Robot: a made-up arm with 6 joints.
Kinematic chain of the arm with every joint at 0, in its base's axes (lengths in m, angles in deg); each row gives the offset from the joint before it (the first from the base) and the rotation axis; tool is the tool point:
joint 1: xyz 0 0 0.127 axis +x
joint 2: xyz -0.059 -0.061 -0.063 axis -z
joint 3: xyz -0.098 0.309 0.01 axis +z
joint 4: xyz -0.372 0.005 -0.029 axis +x
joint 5: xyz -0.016 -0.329 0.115 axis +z
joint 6: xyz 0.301 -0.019 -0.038 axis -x
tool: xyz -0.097 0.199 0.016
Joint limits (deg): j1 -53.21..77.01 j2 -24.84..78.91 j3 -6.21..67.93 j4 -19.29..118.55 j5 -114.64..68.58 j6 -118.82..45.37
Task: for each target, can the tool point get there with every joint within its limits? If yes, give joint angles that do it. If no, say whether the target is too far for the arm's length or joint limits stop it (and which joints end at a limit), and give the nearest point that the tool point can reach.
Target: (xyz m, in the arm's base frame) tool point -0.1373 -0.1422 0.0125
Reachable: yes | joints 67.09 51.78 35.51 -3.91 -65.00 -13.38
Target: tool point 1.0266 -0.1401 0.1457
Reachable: no: joint limits stop it (at a limit: joint 2, joint 3, joint 6) | nearest point 0.3551 -0.1860 0.1518 | short by 0.673 m
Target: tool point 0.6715 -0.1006 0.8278
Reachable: no: joint limits stop it (at a limit: joint 1, joint 2, joint 3, joint 4, joint 5) | nearest point 0.1771 -0.0362 0.6669 | short by 0.524 m
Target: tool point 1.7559 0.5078 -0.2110
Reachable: no: too far | nearest point 0.5174 0.5843 -0.2619 | short by 1.242 m
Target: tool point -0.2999 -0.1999 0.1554
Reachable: yes | joints -33.45 -10.53 54.59 56.36 52.38 4.37
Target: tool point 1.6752 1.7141 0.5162
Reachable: no: too far | nearest point 0.5183 0.7129 0.2889 | short by 1.547 m
